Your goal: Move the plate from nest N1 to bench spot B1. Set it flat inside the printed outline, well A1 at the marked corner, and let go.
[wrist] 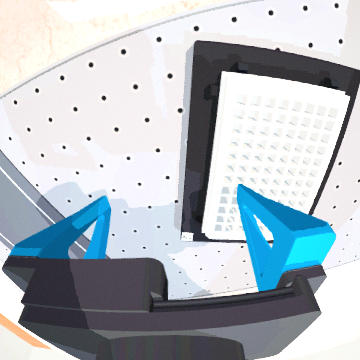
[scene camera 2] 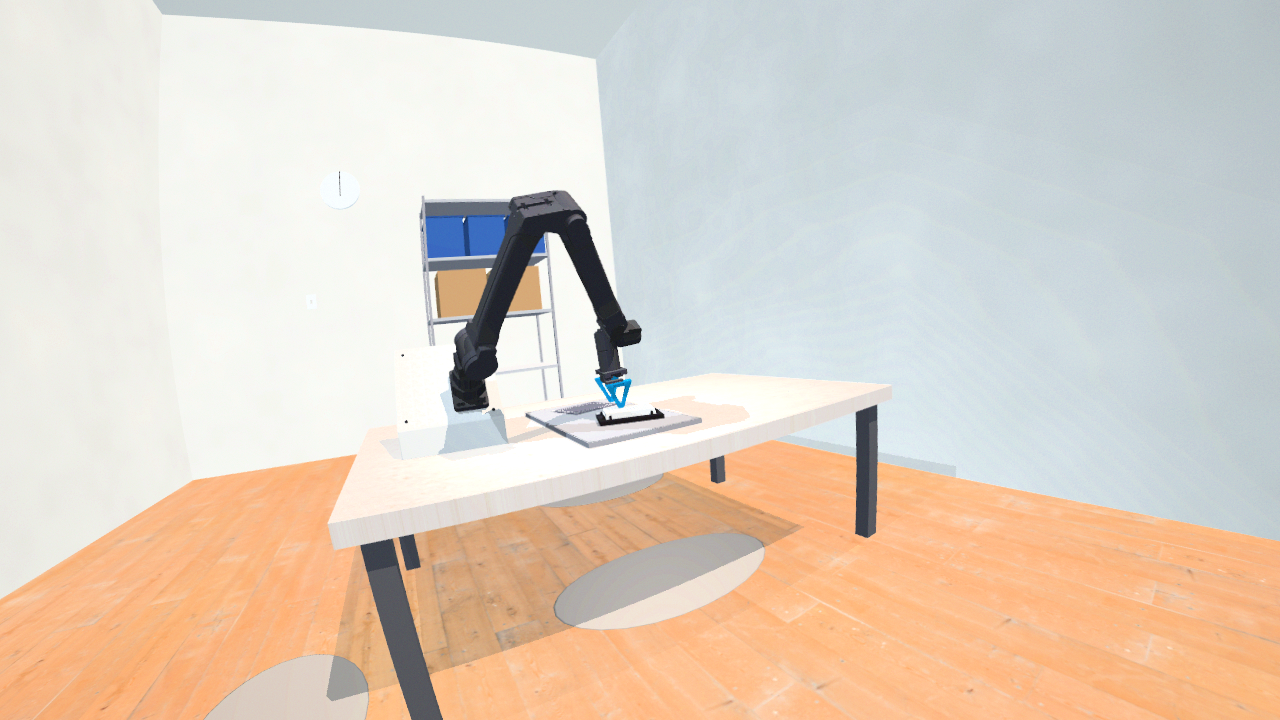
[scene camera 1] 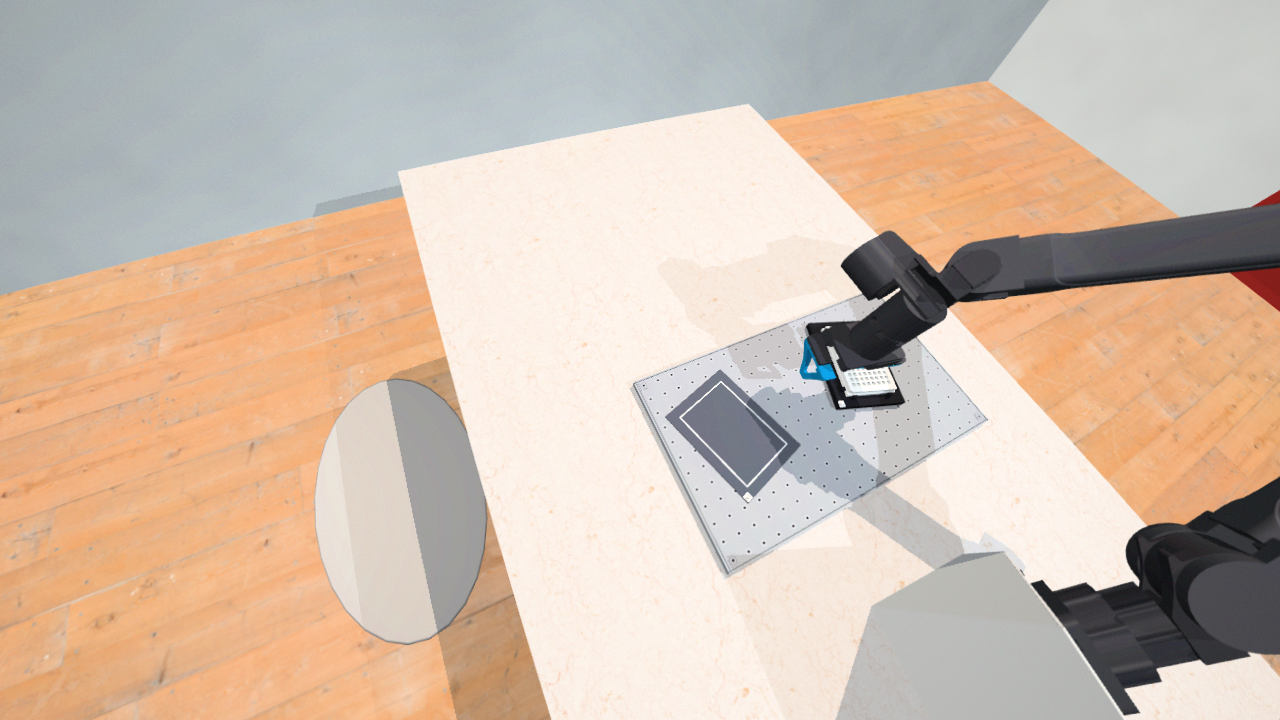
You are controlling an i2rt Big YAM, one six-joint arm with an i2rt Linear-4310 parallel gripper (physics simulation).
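Pixels of known places: gripper, fingertip midpoint: [wrist: 171, 196] [scene camera 2: 616, 404] [scene camera 1: 827, 370]; arm's base, link origin: [scene camera 2: 468, 390] [scene camera 1: 1067, 641].
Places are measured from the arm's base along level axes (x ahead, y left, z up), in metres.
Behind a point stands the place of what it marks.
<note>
The white well plate [scene camera 1: 870, 381] {x 0.345, y -0.064, z -0.096 m} [scene camera 2: 631, 411] {x 0.381, y -0.115, z -0.097 m} [wrist: 285, 145] {x 0.407, y -0.088, z -0.104 m} lies in the black nest N1 [scene camera 1: 823, 330] [wrist: 196, 105]. The nest has a small white marker [scene camera 1: 841, 403] {x 0.331, y -0.003, z -0.109 m} [wrist: 187, 236] {x 0.330, y -0.004, z -0.109 m} at one corner. My gripper [scene camera 2: 617, 402] {x 0.387, y -0.003, z -0.094 m} [wrist: 171, 196] {x 0.387, y -0.003, z -0.094 m} is open and empty, low above the nest area. In the wrist view its right fingertip overlaps the plate's lower part, and its left fingertip is over the board left of the nest. In scene camera 1 the arm hides part of the plate. Spot B1 [scene camera 1: 733, 433] {x 0.349, y 0.184, z -0.119 m} is a dark patch with a white outline and a white corner mark [scene camera 1: 747, 497] {x 0.259, y 0.208, z -0.119 m}.
The perforated board [scene camera 1: 769, 519] {x 0.221, y 0.192, z -0.121 m} [scene camera 2: 590, 437] {x 0.238, y -0.203, z -0.121 m} [wrist: 115, 112] {x 0.449, y 0.027, z -0.121 m} carries the nest and the spot and lies on the table [scene camera 1: 554, 295] {x 0.693, y 0.368, z -0.134 m} [scene camera 2: 787, 394] {x 0.900, y -0.124, z -0.134 m}. A grey box-like block [scene camera 1: 948, 635] {x 0.052, y 0.111, z -0.016 m} stands by the arm's base. A shelf unit [scene camera 2: 553, 358] stands behind the table.
</note>
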